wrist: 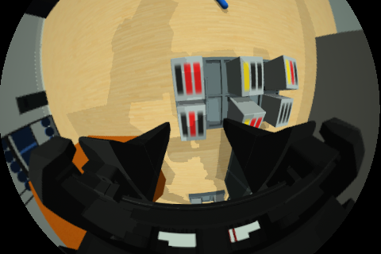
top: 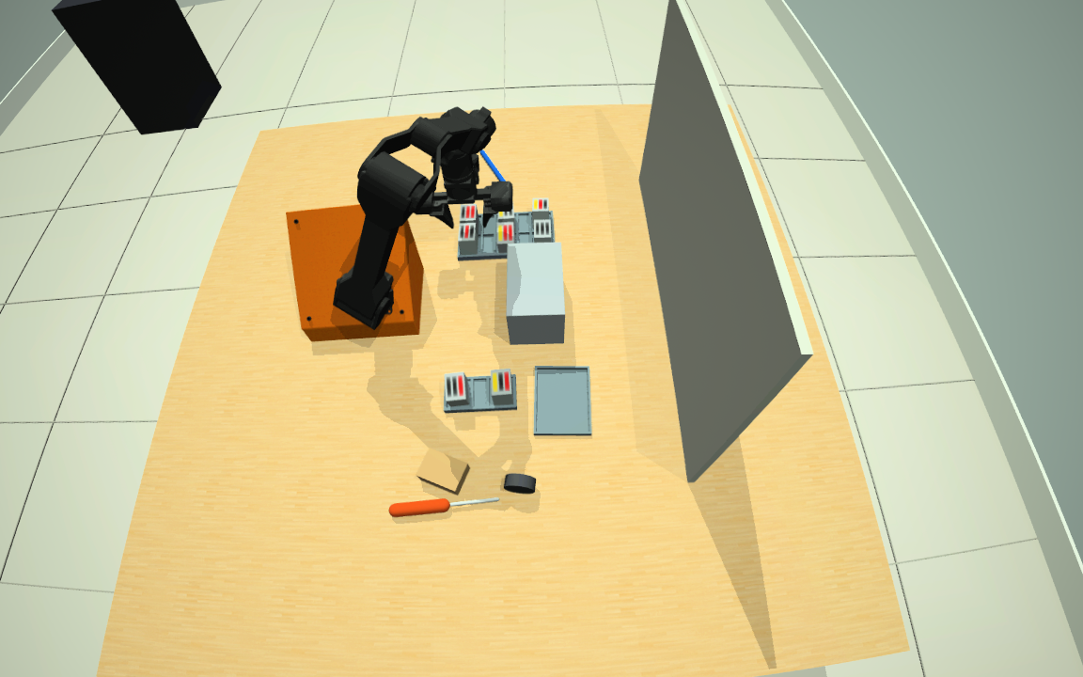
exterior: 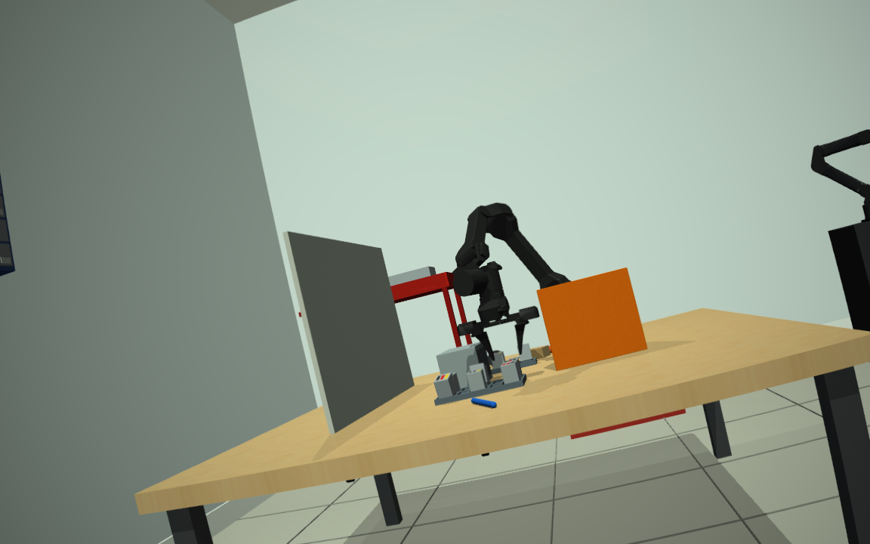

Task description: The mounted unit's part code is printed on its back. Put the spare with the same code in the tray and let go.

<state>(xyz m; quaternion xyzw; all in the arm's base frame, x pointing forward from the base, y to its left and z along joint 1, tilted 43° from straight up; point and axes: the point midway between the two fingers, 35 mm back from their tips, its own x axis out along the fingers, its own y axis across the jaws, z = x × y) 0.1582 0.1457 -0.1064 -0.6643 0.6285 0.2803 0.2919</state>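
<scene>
The grey spare is 20 mm below my gripper tip and 10 mm to the right of it. Also, from my gripper tip: mounted unit 150 mm to the right, 130 mm ahead, 10 mm below; grey tray 350 mm to the right, 180 mm ahead, 60 mm below; blue pen 240 mm to the left, 60 mm below, 30 mm ahead.
</scene>
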